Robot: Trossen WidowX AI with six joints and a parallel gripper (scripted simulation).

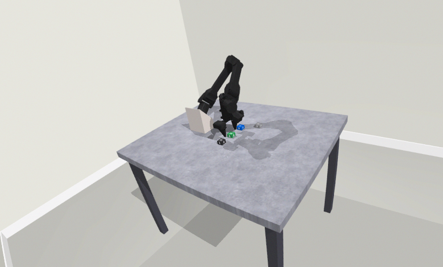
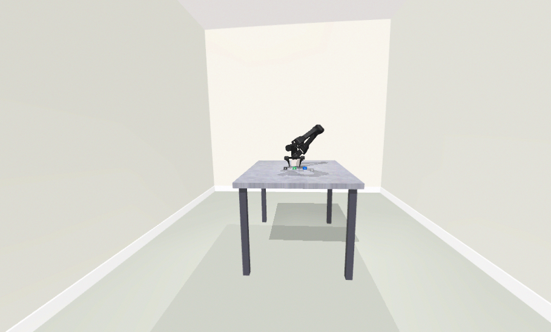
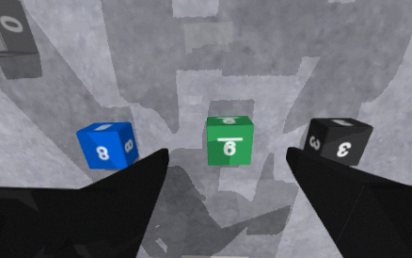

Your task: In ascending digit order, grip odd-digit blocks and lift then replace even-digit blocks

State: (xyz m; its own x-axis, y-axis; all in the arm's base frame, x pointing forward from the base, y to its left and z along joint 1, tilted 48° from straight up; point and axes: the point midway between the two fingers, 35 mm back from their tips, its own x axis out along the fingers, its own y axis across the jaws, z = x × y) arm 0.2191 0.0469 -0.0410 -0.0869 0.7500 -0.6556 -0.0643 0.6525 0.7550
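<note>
Now: the green block 10 mm ahead of my gripper tip and 10 mm below it. Also, from my gripper tip: black block: 10 mm ahead, 80 mm to the right, 10 mm below; grey block: 80 mm ahead, 160 mm to the left, 10 mm below; blue block: 90 mm to the left, 10 mm below.
</note>
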